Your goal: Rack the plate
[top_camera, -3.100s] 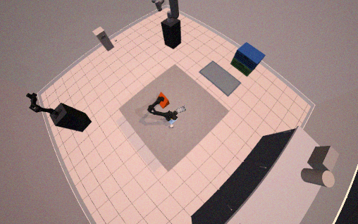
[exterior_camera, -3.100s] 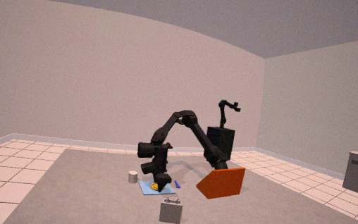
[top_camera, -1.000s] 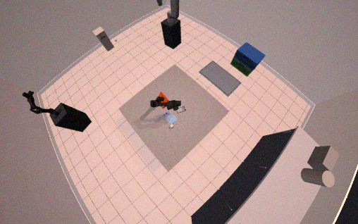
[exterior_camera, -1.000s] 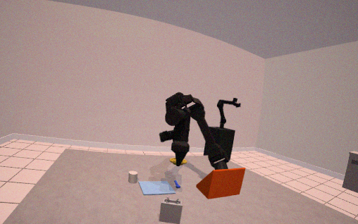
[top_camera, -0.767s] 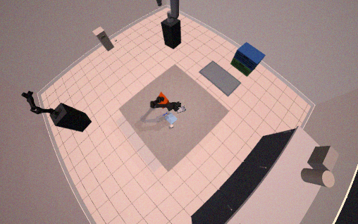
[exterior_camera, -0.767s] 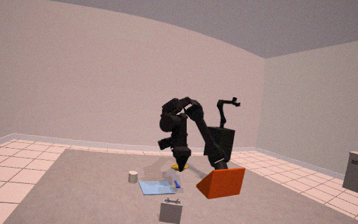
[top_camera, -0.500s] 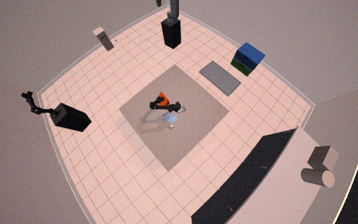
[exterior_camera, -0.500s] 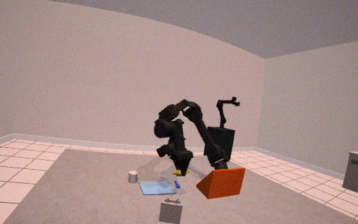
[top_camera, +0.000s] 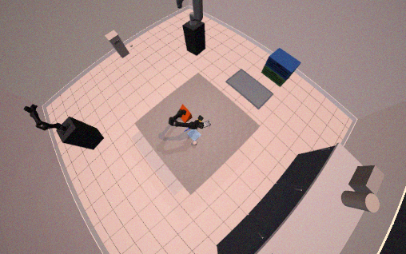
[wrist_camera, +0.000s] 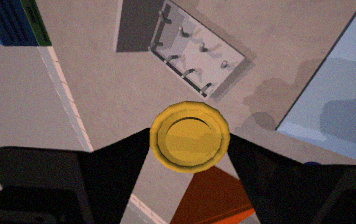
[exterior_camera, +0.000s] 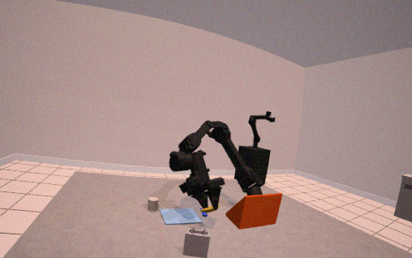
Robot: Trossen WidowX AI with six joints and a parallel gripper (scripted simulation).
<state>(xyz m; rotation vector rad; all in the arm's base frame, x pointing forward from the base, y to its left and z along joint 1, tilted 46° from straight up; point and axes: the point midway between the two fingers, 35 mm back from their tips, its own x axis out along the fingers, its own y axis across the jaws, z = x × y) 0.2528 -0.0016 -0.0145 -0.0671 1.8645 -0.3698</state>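
Now: gripper tip 80 mm above the dish rack, 70 mm short of it and 50 mm to the right of it. Also, from my gripper tip: light blue sheet: 160 mm to the right, 100 mm below, 40 mm ahead; blue spoon: 170 mm to the right, 100 mm below, 80 mm behind; yellow plate: 10 mm above.
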